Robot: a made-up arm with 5 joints.
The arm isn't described. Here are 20 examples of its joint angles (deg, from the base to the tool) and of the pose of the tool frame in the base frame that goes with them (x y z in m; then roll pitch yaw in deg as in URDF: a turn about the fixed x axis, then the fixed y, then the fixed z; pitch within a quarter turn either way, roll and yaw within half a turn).
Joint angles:
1: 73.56 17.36 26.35 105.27 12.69
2: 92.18 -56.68 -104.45 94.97 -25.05
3: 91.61 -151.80 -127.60 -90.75 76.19
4: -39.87 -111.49 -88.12 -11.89 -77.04
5: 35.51 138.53 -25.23 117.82 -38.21
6: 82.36 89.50 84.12 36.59 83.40
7: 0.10 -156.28 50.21 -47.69 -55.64
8: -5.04 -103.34 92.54 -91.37 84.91
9: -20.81 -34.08 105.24 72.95 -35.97
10: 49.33 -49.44 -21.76 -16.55 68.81
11: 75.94 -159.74 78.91 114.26 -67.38
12: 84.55 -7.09 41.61 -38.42 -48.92
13: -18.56 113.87 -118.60 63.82 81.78
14: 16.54 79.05 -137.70 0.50 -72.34
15: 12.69 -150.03 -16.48 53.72 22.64
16: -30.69 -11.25 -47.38 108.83 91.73
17: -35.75 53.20 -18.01 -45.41 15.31
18: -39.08 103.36 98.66 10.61 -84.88
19: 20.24 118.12 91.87 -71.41 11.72
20: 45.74 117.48 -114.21 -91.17 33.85
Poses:
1: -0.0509 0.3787 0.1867 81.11 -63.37 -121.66
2: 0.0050 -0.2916 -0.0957 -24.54 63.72 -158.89
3: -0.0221 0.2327 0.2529 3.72 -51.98 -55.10
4: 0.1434 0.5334 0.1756 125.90 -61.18 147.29
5: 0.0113 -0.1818 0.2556 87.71 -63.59 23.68
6: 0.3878 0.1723 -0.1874 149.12 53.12 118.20
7: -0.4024 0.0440 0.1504 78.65 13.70 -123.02
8: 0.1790 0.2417 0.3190 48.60 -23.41 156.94
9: 0.4150 0.0967 0.2793 -19.48 -10.67 -55.47
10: 0.0626 0.3526 0.2604 -19.11 -9.33 22.95
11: 0.1096 -0.3639 -0.0186 -96.46 -45.00 -116.60
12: 0.3946 -0.1269 -0.2586 -143.82 -25.85 -49.76
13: -0.2335 -0.1932 -0.2286 162.69 -7.36 -62.84
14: -0.2758 0.2147 0.4175 1.76 9.23 120.99
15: 0.1249 0.1326 -0.3859 -137.37 31.62 -122.61
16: 0.2871 -0.2275 0.4102 -10.19 23.00 -104.78
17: -0.2196 0.0985 0.3537 16.99 -72.90 -9.98
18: -0.2069 -0.4147 0.0120 14.11 69.64 -127.63
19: 0.3030 0.1902 0.2253 -58.71 -63.19 -64.15
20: 0.0451 -0.2647 0.0203 -58.37 28.94 -146.27
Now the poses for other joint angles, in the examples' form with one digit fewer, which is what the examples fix.
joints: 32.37 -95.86 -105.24 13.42 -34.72
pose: 0.235 -0.002 -0.424 -171.4 42.5 98.3
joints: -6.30 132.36 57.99 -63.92 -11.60
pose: 0.151 0.132 0.409 -3.1 -46.6 -98.1
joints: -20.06 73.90 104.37 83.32 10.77
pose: -0.011 0.211 0.393 66.9 -9.4 175.7
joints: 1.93 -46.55 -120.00 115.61 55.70
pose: 0.235 -0.205 -0.221 -108.9 32.7 -177.7
